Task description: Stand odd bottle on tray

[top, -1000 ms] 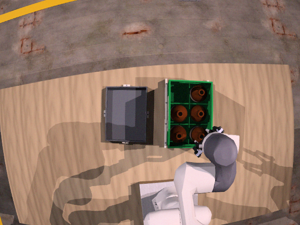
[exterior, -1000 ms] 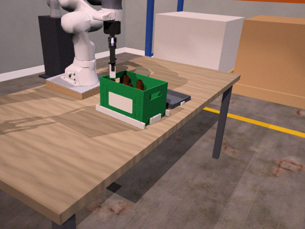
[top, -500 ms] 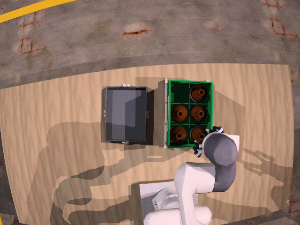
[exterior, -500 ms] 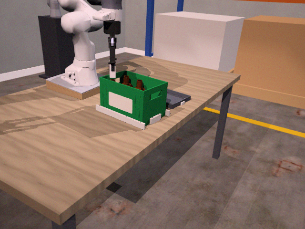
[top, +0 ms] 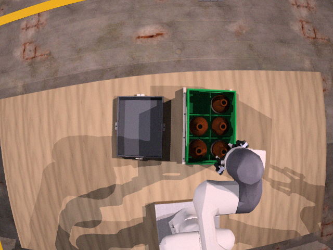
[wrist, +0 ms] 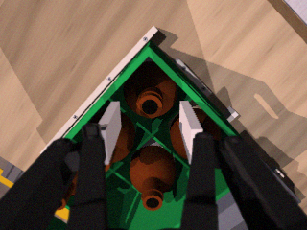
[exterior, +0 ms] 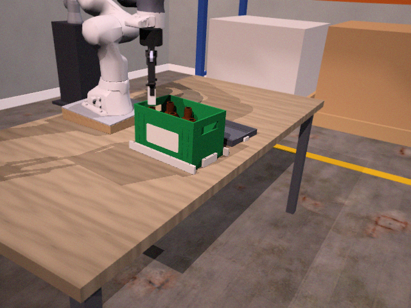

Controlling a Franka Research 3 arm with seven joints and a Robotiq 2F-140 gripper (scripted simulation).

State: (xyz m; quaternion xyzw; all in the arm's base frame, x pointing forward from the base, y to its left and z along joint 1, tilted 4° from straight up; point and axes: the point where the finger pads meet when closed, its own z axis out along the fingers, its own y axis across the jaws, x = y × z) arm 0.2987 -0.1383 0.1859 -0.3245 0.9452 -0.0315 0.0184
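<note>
Now: hand 13 cm above the green crate, 10 cm short of it and 4 cm to the right of it. Also, from my hand: dark grey tray (31 cm to the left, 20 cm below, 13 cm ahead); then brown bottle (18 cm ahead, 13 cm below, 2 cm to the right).
</note>
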